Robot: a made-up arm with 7 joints. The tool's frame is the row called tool.
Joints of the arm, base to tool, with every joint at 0 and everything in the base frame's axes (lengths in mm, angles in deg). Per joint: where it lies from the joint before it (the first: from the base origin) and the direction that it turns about. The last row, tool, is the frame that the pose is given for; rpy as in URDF.
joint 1: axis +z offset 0 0 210.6
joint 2: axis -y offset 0 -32.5 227.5
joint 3: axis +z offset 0 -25.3 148
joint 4: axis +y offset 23 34.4 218
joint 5: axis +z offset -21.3 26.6 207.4
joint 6: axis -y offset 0 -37.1 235.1
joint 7: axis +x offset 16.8 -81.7 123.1
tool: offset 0 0 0 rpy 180 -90 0
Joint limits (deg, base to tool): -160..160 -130..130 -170..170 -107..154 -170..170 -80..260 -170..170
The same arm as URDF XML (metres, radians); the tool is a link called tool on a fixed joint. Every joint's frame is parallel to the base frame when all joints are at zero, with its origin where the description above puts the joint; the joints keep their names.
<robot name="arm">
<joint name="tool_fixed" type="fixed"><parent link="link7"/><child link="tool"/><origin xyz="0.0000 0.0000 0.0000" rpy="3.1416 -1.5708 0.0000"/></joint>
<joint name="joint 7" type="revolute"><parent link="link6"/><child link="link7"/><origin xyz="0.0168 -0.0817 0.1231" rpy="0.0000 0.0000 0.0000"/><axis xyz="1 0 0"/><limit lower="-2.9671" upper="2.9671"/></joint>
<joint name="joint 6" type="revolute"><parent link="link5"/><child link="link6"/><origin xyz="0.0000 -0.0371 0.2351" rpy="0.0000 0.0000 0.0000"/><axis xyz="0 -1 0"/><limit lower="-1.3963" upper="4.5379"/></joint>
<joint name="joint 5" type="revolute"><parent link="link4"/><child link="link5"/><origin xyz="-0.0213 0.0266 0.2074" rpy="0.0000 0.0000 0.0000"/><axis xyz="0 0 1"/><limit lower="-2.9671" upper="2.9671"/></joint>
<joint name="joint 4" type="revolute"><parent link="link3"/><child link="link4"/><origin xyz="0.0230 0.0344 0.2180" rpy="0.0000 0.0000 0.0000"/><axis xyz="0 1 0"/><limit lower="-1.8675" upper="2.6878"/></joint>
<joint name="joint 3" type="revolute"><parent link="link2"/><child link="link3"/><origin xyz="0.0000 -0.0253 0.1480" rpy="0.0000 0.0000 0.0000"/><axis xyz="0 0 1"/><limit lower="-2.9671" upper="2.9671"/></joint>
<joint name="joint 2" type="revolute"><parent link="link1"/><child link="link2"/><origin xyz="0.0000 -0.0325 0.2275" rpy="0.0000 0.0000 0.0000"/><axis xyz="0 -1 0"/><limit lower="-2.2689" upper="2.2689"/></joint>
<joint name="joint 1" type="revolute"><parent link="base_link"/><child link="link1"/><origin xyz="0.0000 0.0000 0.2106" rpy="0.0000 0.0000 0.0000"/><axis xyz="0 0 1"/><limit lower="-2.7925" upper="2.7925"/></joint>
<link name="base_link"/>
<link name="link1"/>
<link name="link2"/>
<link name="link3"/>
<link name="link4"/>
<link name="link5"/>
<link name="link6"/>
<link name="link7"/>
<link name="tool"/>
</robot>

